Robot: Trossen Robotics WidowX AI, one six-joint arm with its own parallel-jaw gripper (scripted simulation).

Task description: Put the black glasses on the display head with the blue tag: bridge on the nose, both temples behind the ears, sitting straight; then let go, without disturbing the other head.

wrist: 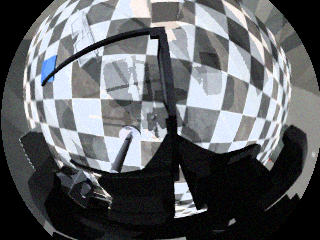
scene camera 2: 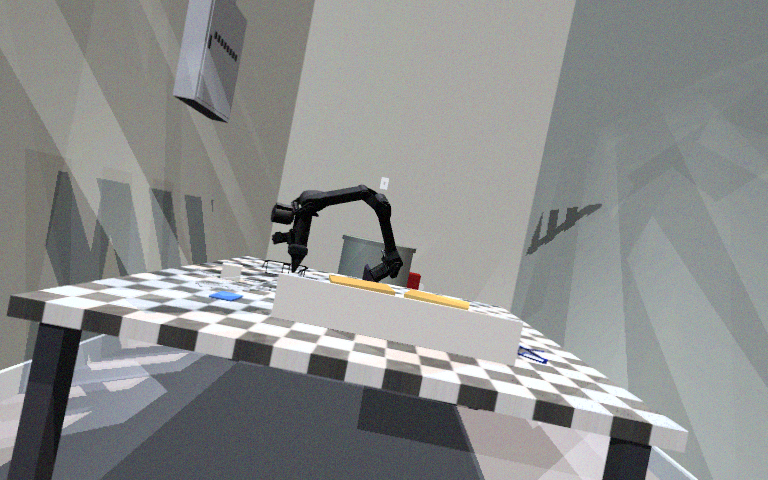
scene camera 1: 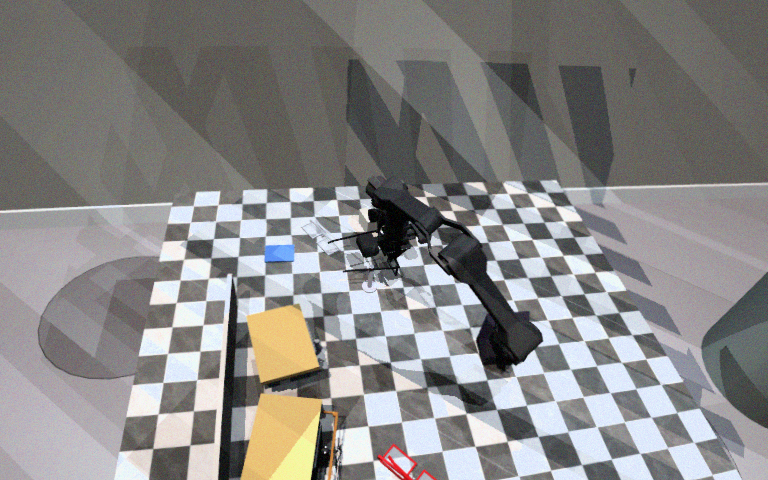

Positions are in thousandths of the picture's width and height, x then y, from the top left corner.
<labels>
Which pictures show my gripper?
The wrist view, scene camera 2 and scene camera 1: all of them.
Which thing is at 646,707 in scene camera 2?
A white wall.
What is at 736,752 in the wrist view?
My gripper.
</labels>
